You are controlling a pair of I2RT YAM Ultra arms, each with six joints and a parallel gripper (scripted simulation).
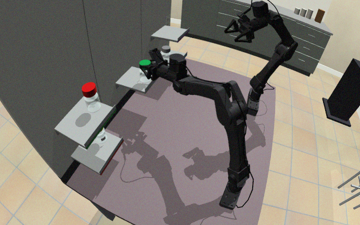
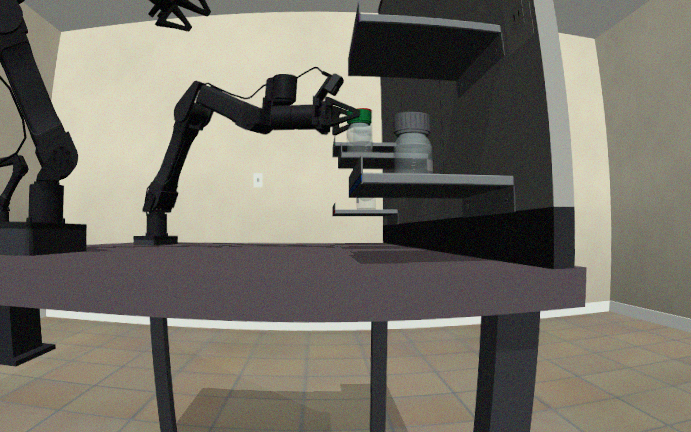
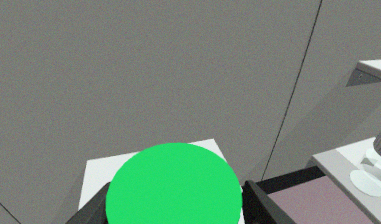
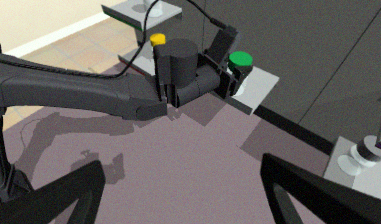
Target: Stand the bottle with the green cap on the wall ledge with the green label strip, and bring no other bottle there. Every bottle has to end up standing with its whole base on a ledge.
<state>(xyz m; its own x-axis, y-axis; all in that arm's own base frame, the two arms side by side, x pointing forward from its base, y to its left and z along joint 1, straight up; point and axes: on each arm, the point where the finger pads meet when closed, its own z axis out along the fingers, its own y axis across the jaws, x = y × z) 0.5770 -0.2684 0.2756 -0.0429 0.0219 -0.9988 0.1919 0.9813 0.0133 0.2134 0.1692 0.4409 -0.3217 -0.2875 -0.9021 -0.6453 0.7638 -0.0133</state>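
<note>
My left hand is 5 cm short of the red-capped bottle, 34 cm to the right of it and 5 cm below it. From my left hand the other things lie so: grey-capped bottle 4 cm ahead, 34 cm to the right, 14 cm below; then green-capped bottle 5 cm below.
</note>
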